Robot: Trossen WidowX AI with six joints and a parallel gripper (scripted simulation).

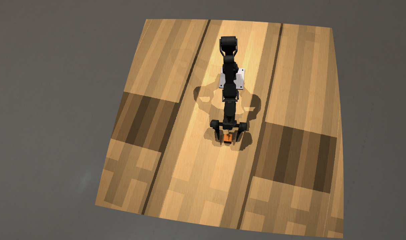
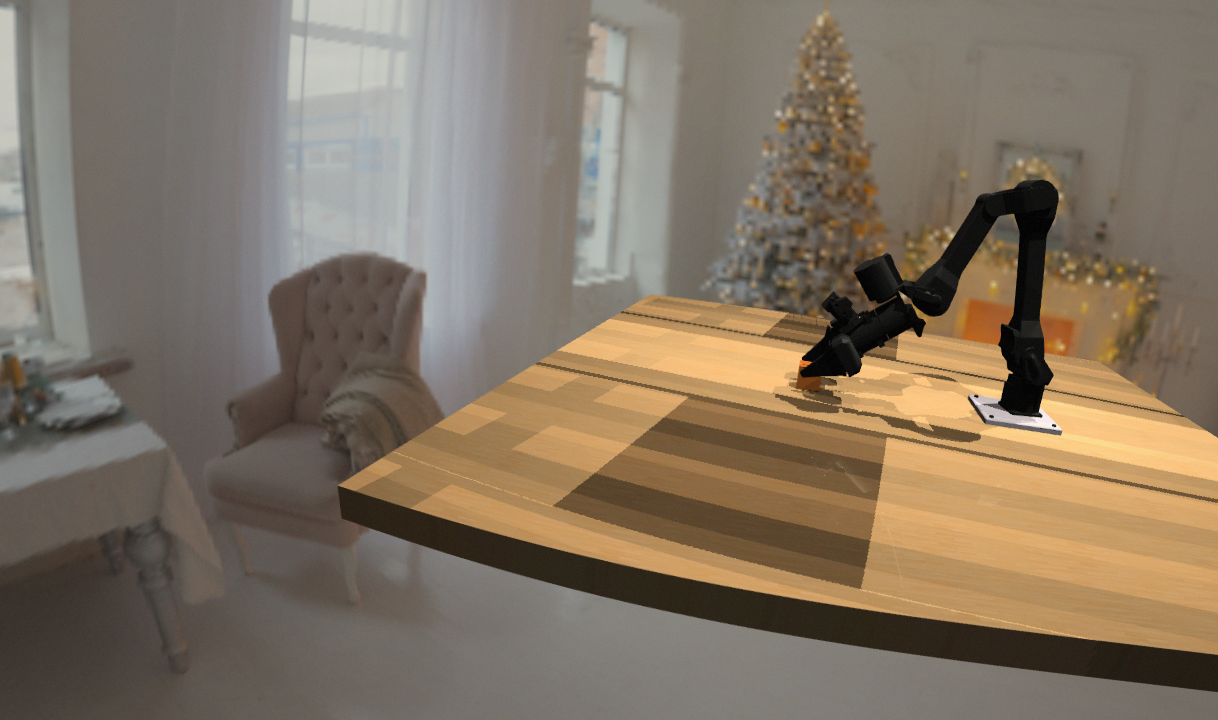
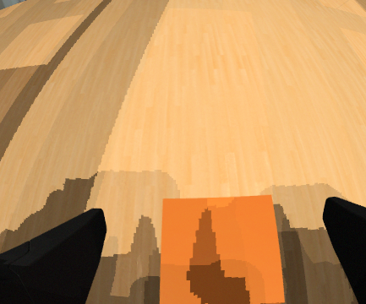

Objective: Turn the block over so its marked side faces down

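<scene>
Right now the block is 2 cm behind my gripper tip and 1 cm below it.
</scene>
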